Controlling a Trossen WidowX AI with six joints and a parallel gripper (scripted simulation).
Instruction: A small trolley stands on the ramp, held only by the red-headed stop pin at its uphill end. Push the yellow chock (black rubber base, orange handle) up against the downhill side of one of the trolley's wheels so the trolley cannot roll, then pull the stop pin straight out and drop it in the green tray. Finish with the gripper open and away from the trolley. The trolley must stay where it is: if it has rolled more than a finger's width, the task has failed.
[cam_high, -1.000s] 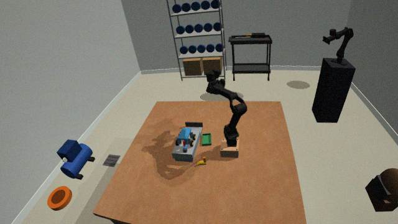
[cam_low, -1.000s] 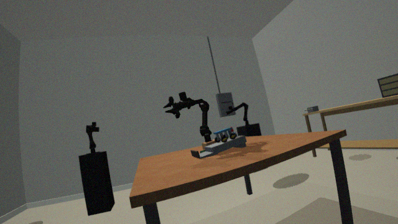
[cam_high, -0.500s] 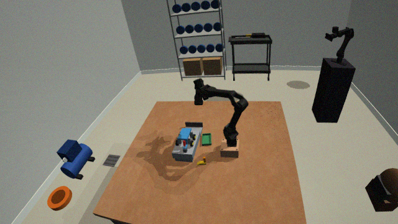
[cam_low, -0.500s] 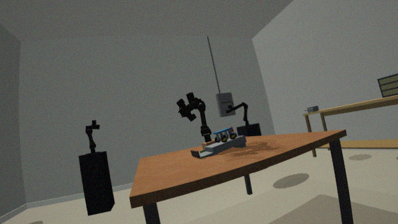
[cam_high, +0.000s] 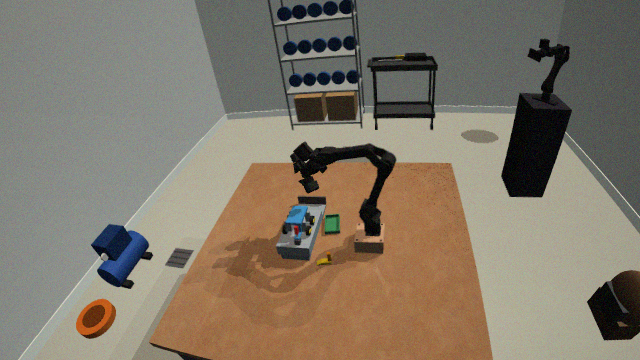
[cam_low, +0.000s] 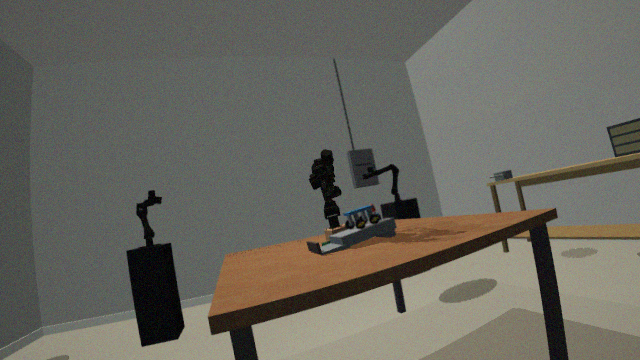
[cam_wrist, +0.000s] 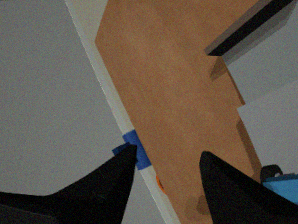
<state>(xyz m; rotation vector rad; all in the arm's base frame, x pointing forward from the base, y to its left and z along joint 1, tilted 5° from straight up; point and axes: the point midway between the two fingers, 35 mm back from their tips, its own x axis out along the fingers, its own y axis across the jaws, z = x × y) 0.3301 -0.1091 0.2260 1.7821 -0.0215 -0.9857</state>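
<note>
My gripper tip is 240 mm to the right of the red-headed stop pin, 130 mm above it and 40 mm past it. The rest, counted from my gripper tip: blue trolley: 150 mm to the left, 140 mm below, 20 mm behind; ramp: 210 mm below, 150 mm to the left, 20 mm behind; dark end block: 220 mm below, 100 mm to the right, 10 mm behind.
</note>
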